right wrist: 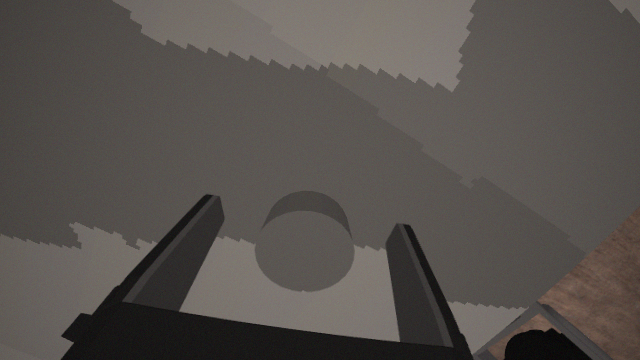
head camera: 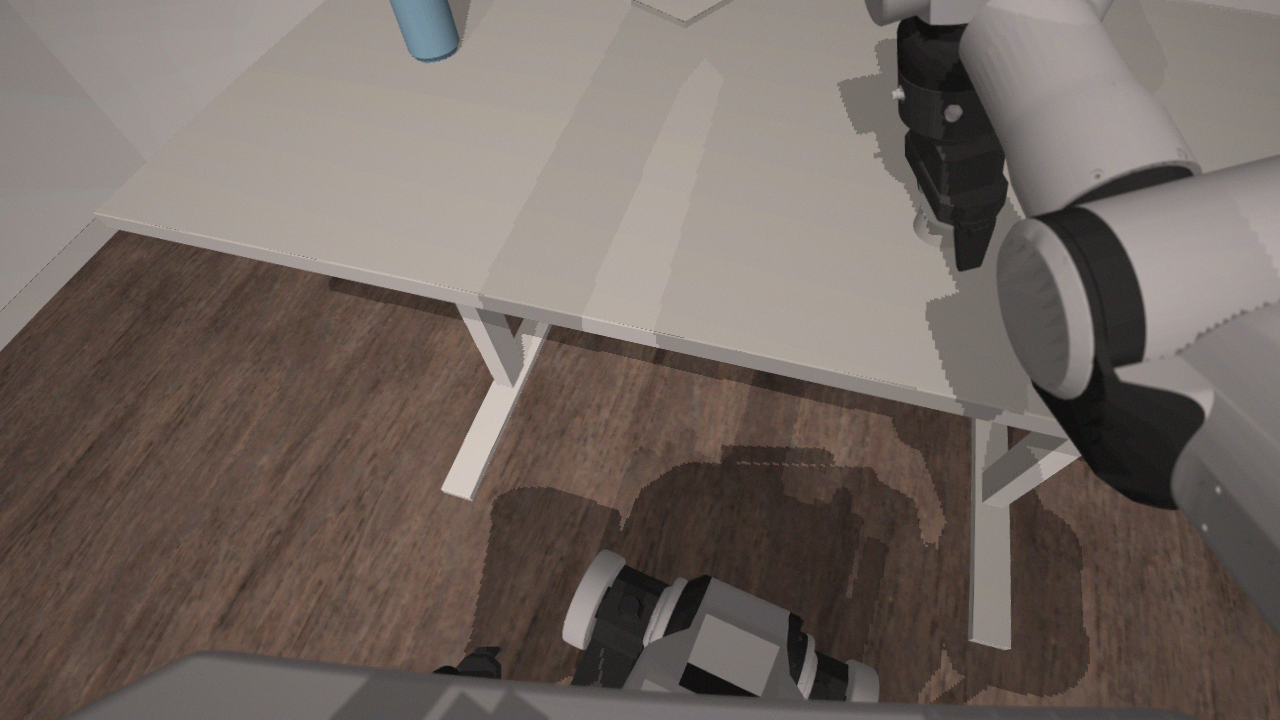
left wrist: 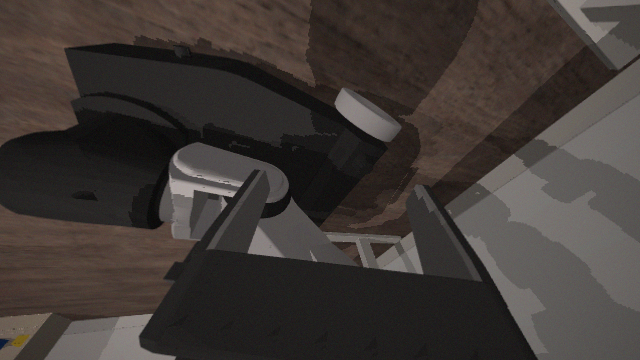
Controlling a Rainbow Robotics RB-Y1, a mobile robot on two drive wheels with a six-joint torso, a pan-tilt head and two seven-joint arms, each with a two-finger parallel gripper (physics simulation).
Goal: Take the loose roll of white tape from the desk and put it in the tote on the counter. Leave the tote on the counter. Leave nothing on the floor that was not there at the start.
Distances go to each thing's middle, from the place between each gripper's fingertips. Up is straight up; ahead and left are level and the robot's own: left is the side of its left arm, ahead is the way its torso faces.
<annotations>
Now: the white tape roll (head camera: 926,226) 490 mm to the right of my left hand, 490 mm above it and 400 mm ahead of it.
I see the white tape roll 1 cm to the left of my right hand and 1 cm above it.
</annotations>
